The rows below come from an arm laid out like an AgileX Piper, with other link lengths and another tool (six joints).
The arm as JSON. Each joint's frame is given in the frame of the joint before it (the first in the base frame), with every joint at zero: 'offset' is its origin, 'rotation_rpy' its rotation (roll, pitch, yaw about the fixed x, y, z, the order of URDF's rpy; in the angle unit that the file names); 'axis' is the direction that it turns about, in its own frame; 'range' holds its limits. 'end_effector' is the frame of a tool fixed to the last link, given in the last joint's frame.
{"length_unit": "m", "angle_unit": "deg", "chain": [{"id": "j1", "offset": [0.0, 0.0, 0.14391], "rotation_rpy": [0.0, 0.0, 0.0], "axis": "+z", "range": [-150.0, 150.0]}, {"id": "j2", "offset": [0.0, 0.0, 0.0], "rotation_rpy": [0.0, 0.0, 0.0], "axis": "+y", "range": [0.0, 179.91]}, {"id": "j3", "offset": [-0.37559, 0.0, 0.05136], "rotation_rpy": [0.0, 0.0, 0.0], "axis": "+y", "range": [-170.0, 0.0]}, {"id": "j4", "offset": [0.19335, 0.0, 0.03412], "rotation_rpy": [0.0, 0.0, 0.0], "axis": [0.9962, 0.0, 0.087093], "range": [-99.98, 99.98]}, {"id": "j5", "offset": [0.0, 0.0, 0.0], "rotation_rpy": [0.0, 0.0, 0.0], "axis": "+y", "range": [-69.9, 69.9]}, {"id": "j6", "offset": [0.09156, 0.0, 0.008], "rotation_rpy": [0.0, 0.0, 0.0], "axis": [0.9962, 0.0, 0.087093], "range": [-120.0, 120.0]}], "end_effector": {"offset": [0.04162, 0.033, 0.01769], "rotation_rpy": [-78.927, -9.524, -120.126]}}
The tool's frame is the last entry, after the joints.
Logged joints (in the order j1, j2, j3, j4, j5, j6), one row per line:
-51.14, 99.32, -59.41, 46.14, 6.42, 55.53
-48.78, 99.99, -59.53, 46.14, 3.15, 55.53
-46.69, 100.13, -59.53, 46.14, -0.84, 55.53
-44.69, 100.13, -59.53, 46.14, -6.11, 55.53
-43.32, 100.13, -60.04, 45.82, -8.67, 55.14
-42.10, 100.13, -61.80, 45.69, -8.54, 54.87
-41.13, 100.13, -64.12, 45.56, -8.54, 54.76
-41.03, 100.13, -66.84, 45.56, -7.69, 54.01
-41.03, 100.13, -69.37, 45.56, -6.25, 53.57
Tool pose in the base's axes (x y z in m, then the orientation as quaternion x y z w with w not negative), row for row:
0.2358, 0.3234, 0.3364, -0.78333, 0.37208, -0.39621, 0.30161
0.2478, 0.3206, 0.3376, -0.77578, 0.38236, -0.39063, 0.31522
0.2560, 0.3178, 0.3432, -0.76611, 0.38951, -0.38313, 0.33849
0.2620, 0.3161, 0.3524, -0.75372, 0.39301, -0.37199, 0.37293
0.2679, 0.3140, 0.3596, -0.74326, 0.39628, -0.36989, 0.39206
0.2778, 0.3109, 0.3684, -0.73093, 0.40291, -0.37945, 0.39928
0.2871, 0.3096, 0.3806, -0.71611, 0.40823, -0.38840, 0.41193
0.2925, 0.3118, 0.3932, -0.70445, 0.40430, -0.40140, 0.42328
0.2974, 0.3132, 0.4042, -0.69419, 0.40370, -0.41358, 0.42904
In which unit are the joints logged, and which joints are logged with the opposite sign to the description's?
The joints are logged in degrees. Opposite sign: j1, j4.
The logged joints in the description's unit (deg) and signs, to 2 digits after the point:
51.14, 99.32, -59.41, -46.14, 6.42, 55.53
48.78, 99.99, -59.53, -46.14, 3.15, 55.53
46.69, 100.13, -59.53, -46.14, -0.84, 55.53
44.69, 100.13, -59.53, -46.14, -6.11, 55.53
43.32, 100.13, -60.04, -45.82, -8.67, 55.14
42.10, 100.13, -61.80, -45.69, -8.54, 54.87
41.13, 100.13, -64.12, -45.56, -8.54, 54.76
41.03, 100.13, -66.84, -45.56, -7.69, 54.01
41.03, 100.13, -69.37, -45.56, -6.25, 53.57

